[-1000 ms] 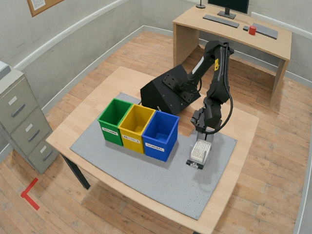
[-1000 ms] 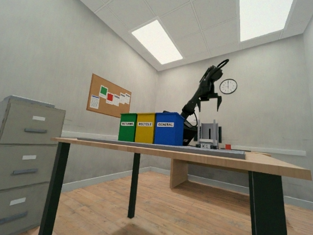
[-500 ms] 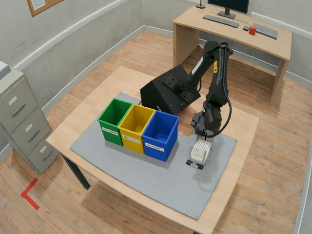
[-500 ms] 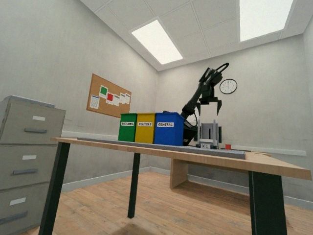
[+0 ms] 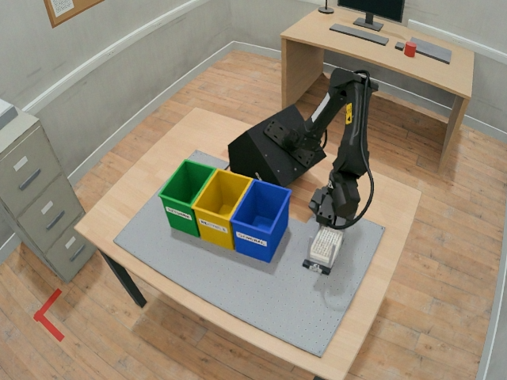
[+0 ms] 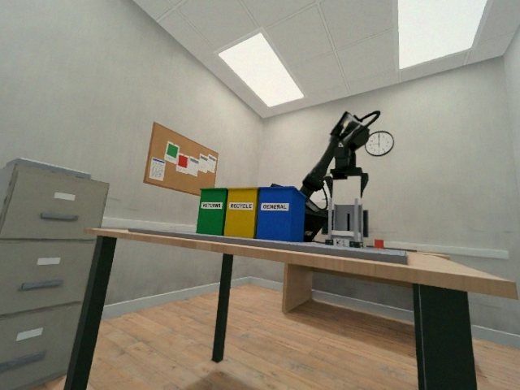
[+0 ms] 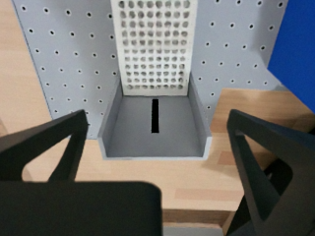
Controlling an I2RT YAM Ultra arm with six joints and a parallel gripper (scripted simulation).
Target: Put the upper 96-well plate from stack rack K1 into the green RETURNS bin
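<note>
My hand is 13 cm above the 96-well plate and 1 cm short of it. From my hand the other things lie so: blue general bin (21 cm to the right, 8 cm below, 7 cm ahead); yellow recycle bin (34 cm to the right, 9 cm ahead, 8 cm below); green returns bin (47 cm to the right, 11 cm ahead, 8 cm below).
</note>
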